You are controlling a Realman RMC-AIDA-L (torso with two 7-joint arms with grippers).
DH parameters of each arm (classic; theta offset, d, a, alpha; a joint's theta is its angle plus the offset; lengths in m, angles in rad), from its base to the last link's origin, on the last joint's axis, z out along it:
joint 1: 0 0.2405 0 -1.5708
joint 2: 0 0 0 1.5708
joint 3: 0 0.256 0 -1.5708
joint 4: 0 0 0 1.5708
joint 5: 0 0.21 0 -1.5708
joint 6: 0 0 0 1.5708
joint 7: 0 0.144 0 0
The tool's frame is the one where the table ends.
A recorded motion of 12 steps. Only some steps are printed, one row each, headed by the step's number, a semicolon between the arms.
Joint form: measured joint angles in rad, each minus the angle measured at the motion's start. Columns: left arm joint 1, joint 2, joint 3, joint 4, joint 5, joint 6, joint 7; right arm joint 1, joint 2, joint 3, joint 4, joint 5, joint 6, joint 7.
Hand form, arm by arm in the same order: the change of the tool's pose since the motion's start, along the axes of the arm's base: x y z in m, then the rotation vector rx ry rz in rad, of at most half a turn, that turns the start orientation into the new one. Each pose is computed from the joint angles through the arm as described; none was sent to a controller.
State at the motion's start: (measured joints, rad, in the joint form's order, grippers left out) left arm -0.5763 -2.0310 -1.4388 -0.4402 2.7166 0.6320 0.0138; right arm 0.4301 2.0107 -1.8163 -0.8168 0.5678 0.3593 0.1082
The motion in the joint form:
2: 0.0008 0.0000 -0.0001 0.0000 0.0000 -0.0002 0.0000; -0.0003 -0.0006 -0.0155 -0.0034 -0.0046 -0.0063 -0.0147
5: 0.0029 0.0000 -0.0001 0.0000 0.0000 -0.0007 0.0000; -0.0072 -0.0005 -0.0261 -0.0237 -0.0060 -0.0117 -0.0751
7: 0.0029 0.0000 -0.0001 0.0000 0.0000 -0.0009 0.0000; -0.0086 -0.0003 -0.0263 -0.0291 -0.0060 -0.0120 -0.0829
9: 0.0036 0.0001 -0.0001 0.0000 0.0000 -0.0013 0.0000; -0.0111 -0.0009 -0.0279 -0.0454 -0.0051 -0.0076 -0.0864
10: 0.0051 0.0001 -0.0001 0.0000 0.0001 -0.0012 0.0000; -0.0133 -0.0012 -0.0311 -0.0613 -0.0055 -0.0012 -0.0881
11: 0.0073 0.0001 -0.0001 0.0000 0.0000 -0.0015 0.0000; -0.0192 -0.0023 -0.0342 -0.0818 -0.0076 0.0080 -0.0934
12: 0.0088 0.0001 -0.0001 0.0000 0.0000 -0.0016 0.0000; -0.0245 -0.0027 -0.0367 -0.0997 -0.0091 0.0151 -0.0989
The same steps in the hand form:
2: -0.0004 -0.0002 0.0000 0.0000 0.0000 0.0010; -0.0019 -0.0006 -0.0020 -0.0139 -0.0175 0.0249
5: -0.0013 -0.0008 0.0000 -0.0004 0.0000 0.0035; -0.0067 -0.0006 -0.0031 -0.0378 -0.0530 0.0830
7: -0.0014 -0.0008 -0.0001 -0.0005 0.0000 0.0036; -0.0080 -0.0003 -0.0030 -0.0393 -0.0558 0.0915
9: -0.0017 -0.0010 -0.0001 -0.0007 0.0002 0.0047; -0.0118 0.0004 -0.0027 -0.0401 -0.0529 0.1030
10: -0.0024 -0.0014 0.0000 -0.0007 0.0002 0.0060; -0.0157 0.0008 -0.0030 -0.0434 -0.0506 0.1132
11: -0.0033 -0.0020 -0.0001 -0.0008 0.0002 0.0085; -0.0191 0.0004 -0.0028 -0.0488 -0.0516 0.1251
12: -0.0040 -0.0024 -0.0001 -0.0009 0.0002 0.0101; -0.0223 0.0000 -0.0028 -0.0532 -0.0520 0.1362

